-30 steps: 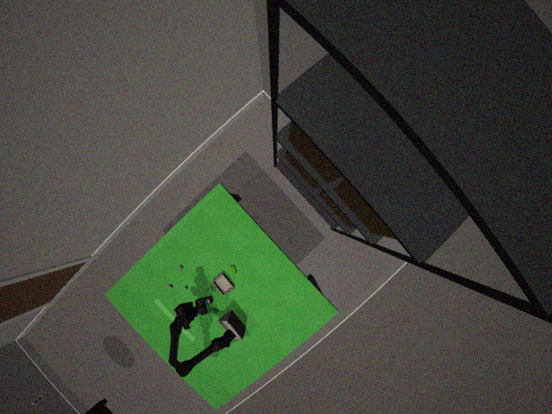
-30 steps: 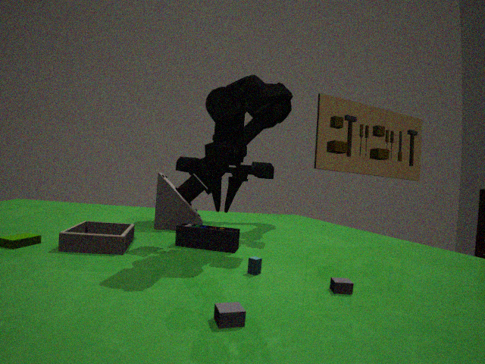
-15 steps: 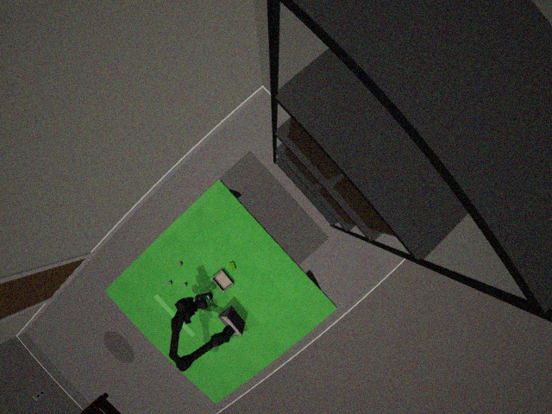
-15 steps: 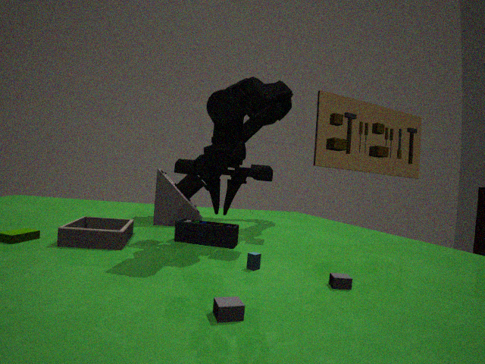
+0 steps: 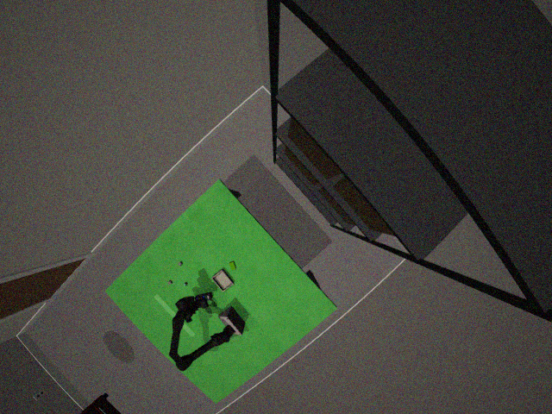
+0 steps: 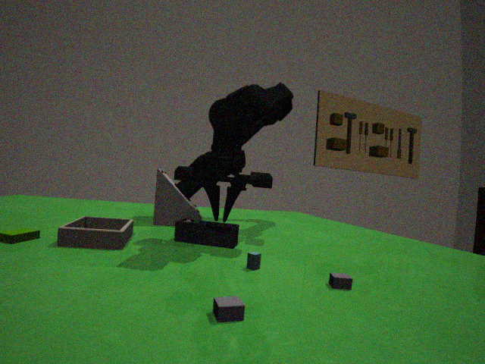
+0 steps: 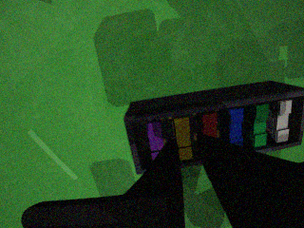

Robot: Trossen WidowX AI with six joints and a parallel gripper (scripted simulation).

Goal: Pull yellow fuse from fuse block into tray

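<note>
The yellow fuse lies 2 cm below my gripper tip. From my gripper tip the other things lie so: tray (22 cm to the right, 4 cm below).
</note>
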